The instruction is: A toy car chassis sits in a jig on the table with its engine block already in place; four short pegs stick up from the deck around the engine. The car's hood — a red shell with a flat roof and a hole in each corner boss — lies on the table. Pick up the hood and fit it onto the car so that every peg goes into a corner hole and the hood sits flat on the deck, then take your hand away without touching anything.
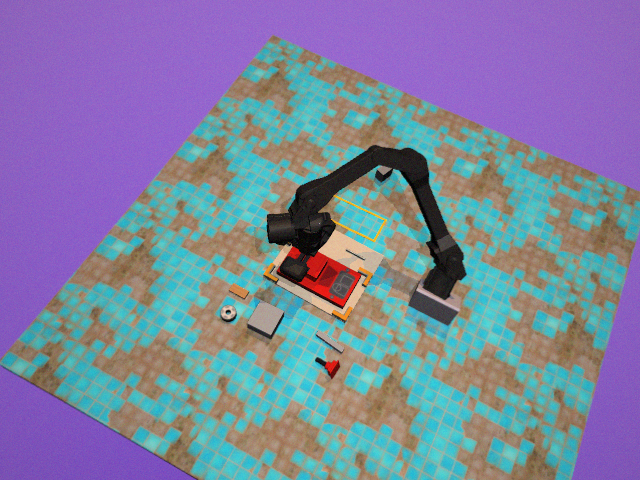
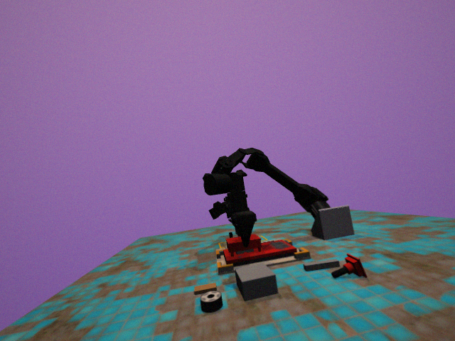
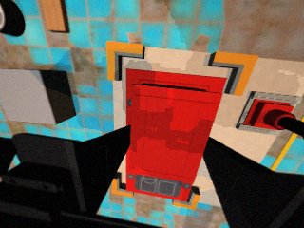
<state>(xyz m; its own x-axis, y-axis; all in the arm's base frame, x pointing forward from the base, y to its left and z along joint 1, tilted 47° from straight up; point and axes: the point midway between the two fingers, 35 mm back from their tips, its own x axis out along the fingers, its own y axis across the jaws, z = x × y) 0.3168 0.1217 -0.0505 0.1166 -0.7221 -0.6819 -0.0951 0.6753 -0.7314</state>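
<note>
My gripper tip is now 20 mm above the grey engine block. Round my gripper tip: black-and-white wheel: 220 mm to the left, 90 mm ahead, 40 mm below; hood: 10 mm above.
</note>
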